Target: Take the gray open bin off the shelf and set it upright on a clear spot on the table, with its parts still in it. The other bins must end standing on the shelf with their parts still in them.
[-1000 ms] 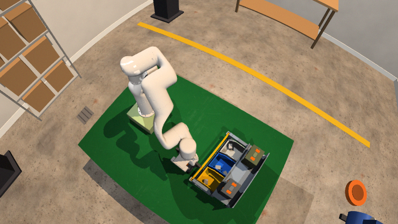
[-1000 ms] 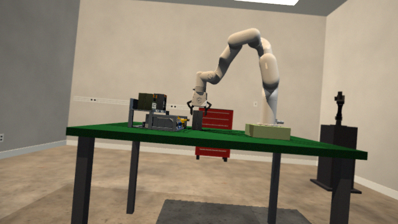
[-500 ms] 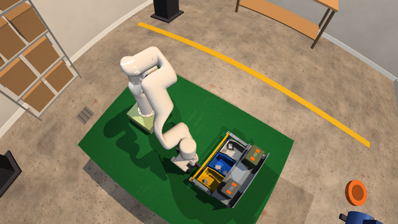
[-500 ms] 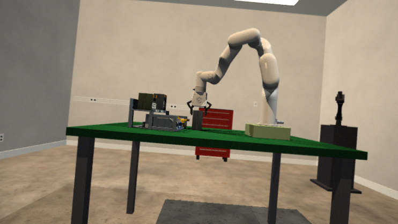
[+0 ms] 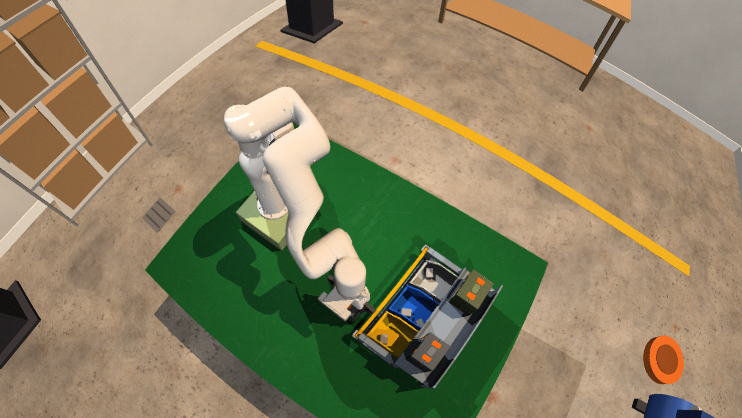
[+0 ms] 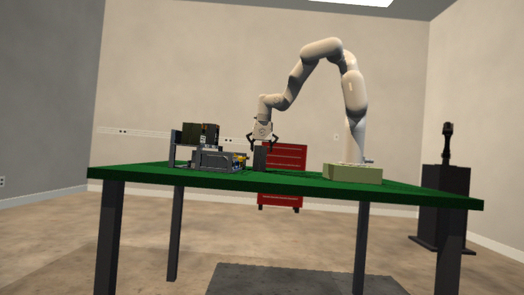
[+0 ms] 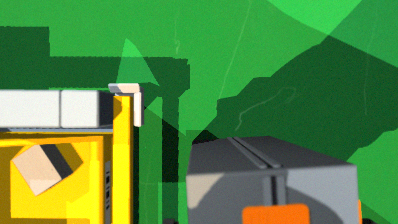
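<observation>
Right now the dark box is 4 cm below my hand. Also, from my hand: yellow bar (9 cm ahead, 11 cm to the left, 5 cm below); then blue bin (19 cm ahead, 10 cm to the left, 6 cm below); then yellow bin (18 cm ahead, 1 cm to the right, 6 cm below).
</observation>
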